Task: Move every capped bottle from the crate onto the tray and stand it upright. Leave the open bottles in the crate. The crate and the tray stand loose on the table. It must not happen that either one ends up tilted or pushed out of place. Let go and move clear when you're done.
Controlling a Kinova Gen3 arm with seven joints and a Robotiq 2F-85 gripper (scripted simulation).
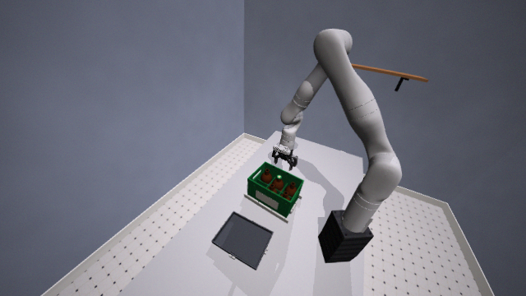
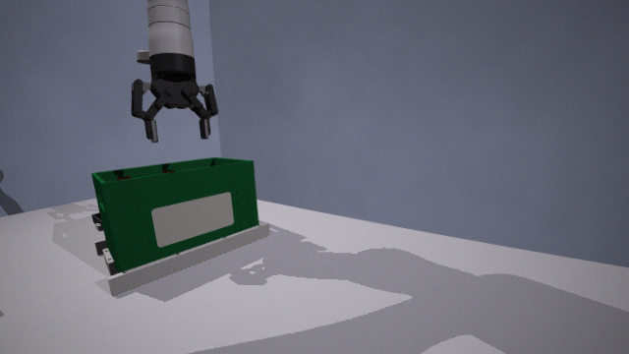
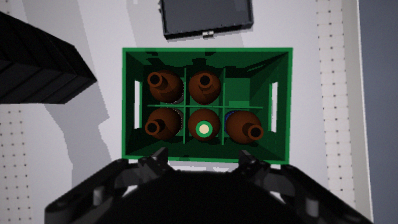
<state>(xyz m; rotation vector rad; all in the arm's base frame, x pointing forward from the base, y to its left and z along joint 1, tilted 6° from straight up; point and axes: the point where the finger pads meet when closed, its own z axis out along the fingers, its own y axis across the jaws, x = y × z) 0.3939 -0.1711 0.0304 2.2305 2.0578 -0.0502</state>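
Right now the brown bottle is 15 cm below my hand and 2 cm to the left of it. The rest, counted from my hand: green crate 15 cm below, 6 cm to the left, 1 cm ahead; then dark tray 37 cm to the left, 22 cm below, 2 cm ahead.
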